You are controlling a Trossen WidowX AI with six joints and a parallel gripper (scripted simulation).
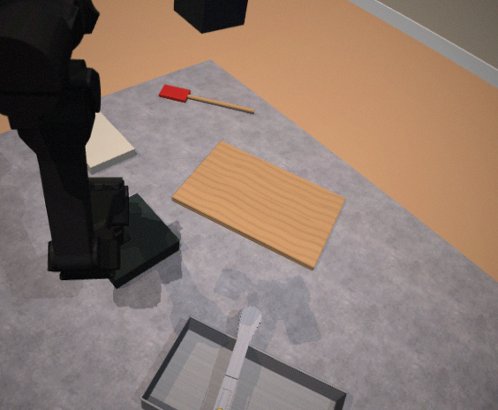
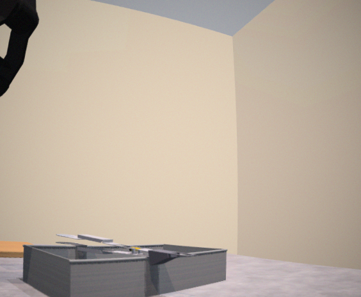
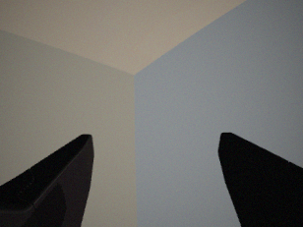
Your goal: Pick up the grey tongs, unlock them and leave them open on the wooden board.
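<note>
Right now the yellow lock piece is 610 mm below my gripper tip, 330 mm ahead of it and 220 mm to the left of it. From my gripper tip the other things lie so: grey roasting tin 650 mm below, 330 mm ahead, 280 mm to the left; wooden board 670 mm below, 600 mm to the left, 20 mm behind; cream block 660 mm below, 380 mm behind, 340 mm to the left.
</note>
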